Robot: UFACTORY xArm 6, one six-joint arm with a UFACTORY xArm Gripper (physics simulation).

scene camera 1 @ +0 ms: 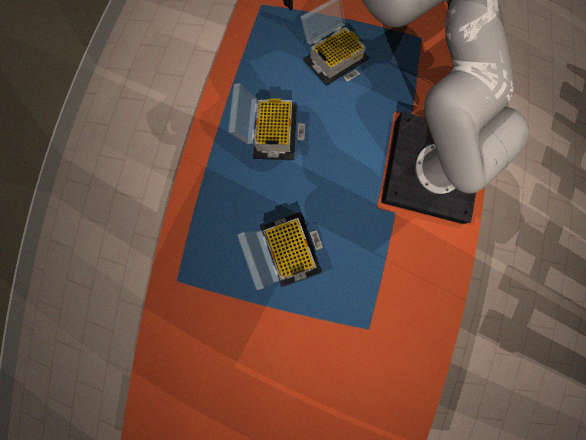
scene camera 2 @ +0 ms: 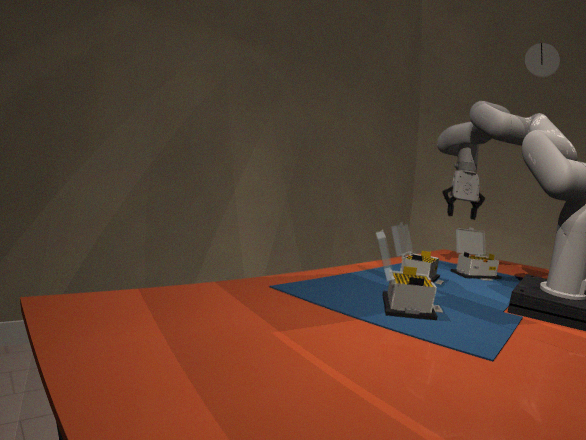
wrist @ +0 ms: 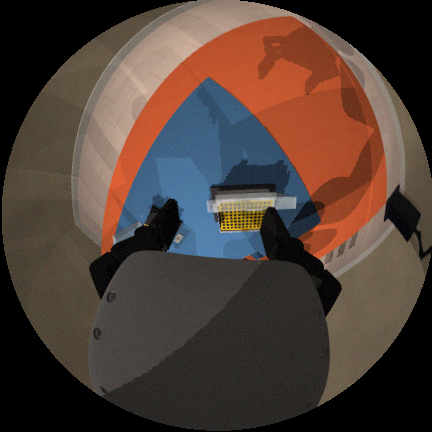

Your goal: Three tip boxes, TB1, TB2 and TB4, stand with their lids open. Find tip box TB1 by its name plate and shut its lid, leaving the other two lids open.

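Places are measured from the arm's base along level axes (x down, y left, z ahead), in millimetres.
Where they show: gripper, fingertip midpoint: (scene camera 1: 305,0) (scene camera 2: 461,217) (wrist: 220,214); arm's base, origin of the base link: (scene camera 1: 438,169) (scene camera 2: 563,292).
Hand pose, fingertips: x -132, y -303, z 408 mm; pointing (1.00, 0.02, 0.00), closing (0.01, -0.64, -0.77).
Each offset is from my fingertips to the centre of the thing. "*": to the spot under its first point. Level surfaces: height alone.
Three tip boxes with yellow racks stand with clear lids raised: a far one @(dx +119, dy +32, dz -97 mm) (scene camera 1: 342,48) (scene camera 2: 477,266) (wrist: 244,219), a middle one (scene camera 1: 274,121) (scene camera 2: 416,268) and a near one (scene camera 1: 290,249) (scene camera 2: 412,297). Their lids are the far lid @(dx +78, dy -11, dz -46 mm) (scene camera 1: 323,22) (scene camera 2: 470,242) (wrist: 250,204), middle lid @(* dx +87, dy +300, dz +86 mm) (scene camera 1: 242,115) (scene camera 2: 401,240) and near lid @(dx +78, dy +612, dz -37 mm) (scene camera 1: 258,261) (scene camera 2: 384,255). Small name plates @(* dx +181, dy +76, dz -147 mm) (scene camera 1: 351,75) @(* dx +181, dy +275, dz -51 mm) (scene camera 1: 301,131) @(* dx +181, dy +540, dz -149 mm) (scene camera 1: 316,240) lie beside them; their lettering is too small to read, so TB1 cannot be told. My gripper (scene camera 2: 462,215) (wrist: 220,214) is open and empty, high above the far end of the mat.
The boxes stand on a blue mat @(dx +183 mm) (scene camera 1: 340,285) (scene camera 2: 475,340) (wrist: 200,120) on the orange table @(dx +186 mm) (scene camera 1: 280,390) (scene camera 2: 150,360) (wrist: 310,110). The arm's black base (scene camera 1: 425,202) (scene camera 2: 540,307) is at the mat's right edge in scene camera 1. My fingers partly cover the mat in the wrist view.
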